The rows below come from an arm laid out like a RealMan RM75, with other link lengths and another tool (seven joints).
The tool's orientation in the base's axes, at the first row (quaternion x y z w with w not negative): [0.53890 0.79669 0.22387 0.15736]
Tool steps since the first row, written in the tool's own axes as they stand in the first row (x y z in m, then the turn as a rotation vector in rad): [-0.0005 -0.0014 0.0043 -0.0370 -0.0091 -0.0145]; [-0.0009 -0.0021 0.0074 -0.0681 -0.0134 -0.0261]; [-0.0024 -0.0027 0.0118 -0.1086 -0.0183 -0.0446]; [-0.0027 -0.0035 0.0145 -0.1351 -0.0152 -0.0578]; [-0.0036 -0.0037 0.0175 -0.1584 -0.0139 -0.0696]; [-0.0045 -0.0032 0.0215 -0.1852 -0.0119 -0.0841]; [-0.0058 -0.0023 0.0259 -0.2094 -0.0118 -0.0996]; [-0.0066 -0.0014 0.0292 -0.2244 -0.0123 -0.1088]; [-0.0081 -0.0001 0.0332 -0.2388 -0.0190 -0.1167]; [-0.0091 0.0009 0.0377 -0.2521 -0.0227 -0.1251]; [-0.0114 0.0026 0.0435 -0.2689 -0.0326 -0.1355]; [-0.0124 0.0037 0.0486 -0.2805 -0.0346 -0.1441]
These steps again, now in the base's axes. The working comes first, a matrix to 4 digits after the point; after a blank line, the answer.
The tool's axes in the first row as the columns of a matrix, in the base's axes (used below as rounded here):
[-0.3697 0.7882 0.4920]
[0.9291 0.3189 0.1871]
[-0.0094 0.5263 -0.8502]

[0.0012 -0.0001 -0.0044 -0.0006 -0.0400 0.0079]; [0.0023 -0.0001 -0.0074 0.0018 -0.0724 0.0158]; [0.0046 -0.0009 -0.0114 0.0038 -0.1151 0.0293]; [0.0054 -0.0009 -0.0141 0.0095 -0.1412 0.0424]; [0.0070 -0.0013 -0.0168 0.0134 -0.1646 0.0533]; [0.0097 -0.0012 -0.0199 0.0177 -0.1916 0.0670]; [0.0131 -0.0013 -0.0232 0.0191 -0.2170 0.0804]; [0.0157 -0.0011 -0.0255 0.0197 -0.2328 0.0881]; [0.0193 -0.0013 -0.0282 0.0159 -0.2498 0.0915]; [0.0226 -0.0011 -0.0315 0.0138 -0.2649 0.0968]; [0.0277 -0.0016 -0.0355 0.0071 -0.2856 0.1006]; [0.0314 -0.0012 -0.0393 0.0055 -0.2986 0.1069]
